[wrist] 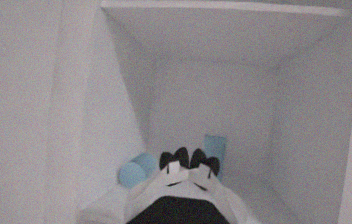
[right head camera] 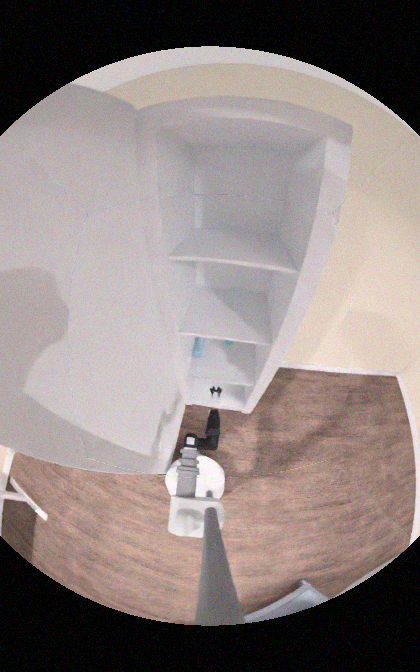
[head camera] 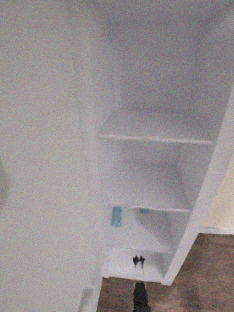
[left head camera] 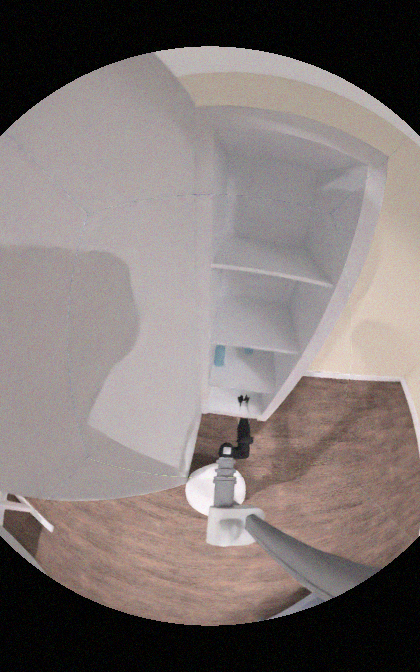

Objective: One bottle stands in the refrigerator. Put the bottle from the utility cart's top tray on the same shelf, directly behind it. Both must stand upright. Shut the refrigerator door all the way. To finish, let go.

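Places are measured from the robot's base along level axes (x down, y back, z left), in centimetres.
Pixels of known places: gripper, fingertip midpoint: [wrist: 189, 160] [head camera: 138, 255].
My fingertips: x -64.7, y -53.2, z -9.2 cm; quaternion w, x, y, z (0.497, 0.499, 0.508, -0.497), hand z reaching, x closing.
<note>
Ahead of a thing's pixels: the offset from my fingertips to its top centre. "pt": to the spot under its first point. Level surfaces: height alone.
A blue bottle {dx +9.0, dy -36.2, dz +13.6 cm} [head camera: 116, 216] [left head camera: 219, 355] [right head camera: 198, 347] [wrist: 137, 170] lies on its side at the left of a low refrigerator shelf {dx +16.0 cm} [head camera: 150, 235] [left head camera: 245, 372] [right head camera: 225, 367], one round end facing out. A second blue bottle {dx +1.7, dy -45.1, dz -8.3 cm} [head camera: 144, 210] [left head camera: 249, 351] [right head camera: 229, 342] [wrist: 215, 147] stands upright farther back and right, its lower part hidden by a finger in the wrist view. My gripper [head camera: 138, 261] [left head camera: 243, 399] [right head camera: 215, 391] [wrist: 189, 160] is empty and shut to a narrow gap, in front of both bottles. The refrigerator door [head camera: 40, 150] [left head camera: 165, 300] [right head camera: 110, 325] is wide open at the left.
Another shelf {pt dx -25.0, dy -11.7, dz -4.8 cm} [head camera: 150, 208] [wrist: 225, 7] spans above the bottles. The refrigerator's right side wall [head camera: 200, 220] [left head camera: 320, 325] stands right of my gripper. A white-legged piece [left head camera: 37, 515] [right head camera: 30, 500] is at lower left. A pale bluish object [right head camera: 295, 602] shows partly at lower right.
</note>
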